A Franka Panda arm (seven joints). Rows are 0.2 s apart.
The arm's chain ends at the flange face. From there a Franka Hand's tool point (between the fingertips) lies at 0.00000 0.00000 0.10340 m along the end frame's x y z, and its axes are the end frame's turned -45 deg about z.
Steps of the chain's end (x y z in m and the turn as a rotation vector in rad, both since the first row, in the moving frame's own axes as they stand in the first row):
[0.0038 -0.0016 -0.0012 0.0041 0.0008 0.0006]
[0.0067 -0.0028 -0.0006 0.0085 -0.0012 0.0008]
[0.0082 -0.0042 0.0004 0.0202 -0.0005 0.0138]
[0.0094 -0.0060 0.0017 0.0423 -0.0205 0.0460]
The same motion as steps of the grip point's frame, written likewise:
[0.0042 0.0013 -0.0012 0.0023 0.0035 0.0006]
[0.0073 0.0020 -0.0006 0.0069 0.0052 0.0008]
[0.0102 0.0013 0.0004 0.0146 0.0139 0.0138]
[0.0126 -0.0021 0.0016 0.0444 0.0154 0.0460]

